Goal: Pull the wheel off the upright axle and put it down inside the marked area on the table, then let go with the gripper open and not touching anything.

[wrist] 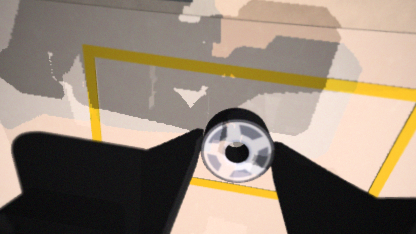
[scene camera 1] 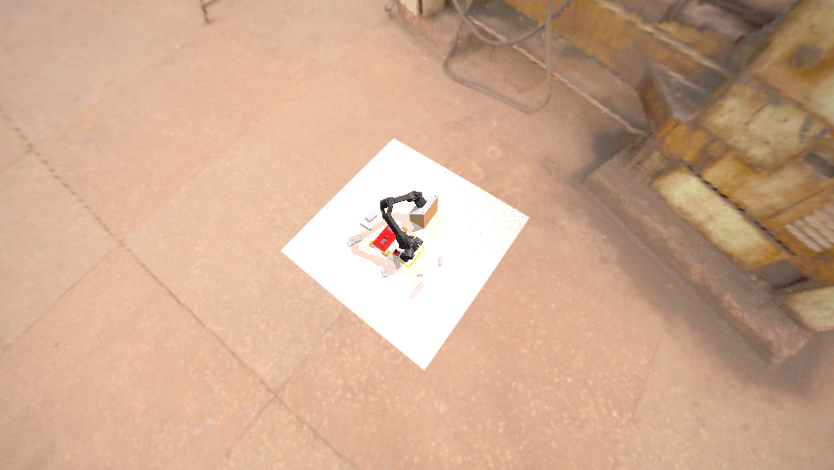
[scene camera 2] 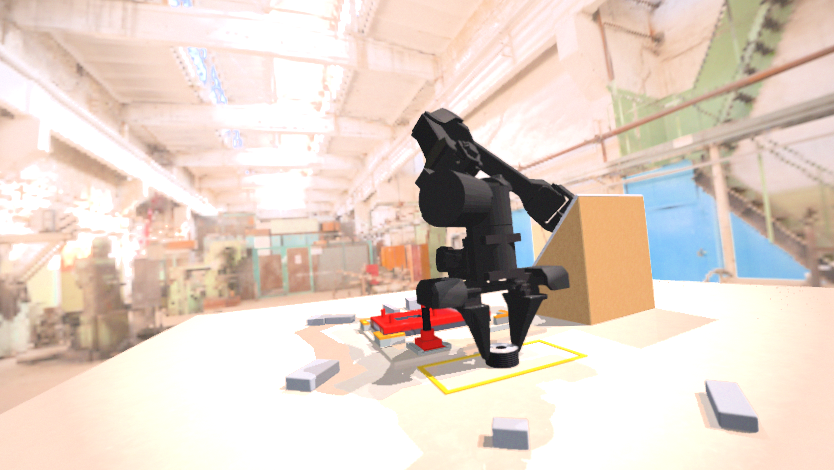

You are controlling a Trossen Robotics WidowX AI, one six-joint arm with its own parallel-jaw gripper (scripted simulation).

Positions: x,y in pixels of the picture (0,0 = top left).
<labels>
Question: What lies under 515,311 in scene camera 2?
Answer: My gripper.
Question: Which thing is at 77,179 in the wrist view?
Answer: My gripper.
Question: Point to a red plate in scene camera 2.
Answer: At 410,323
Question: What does my gripper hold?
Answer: A wheel.
</labels>
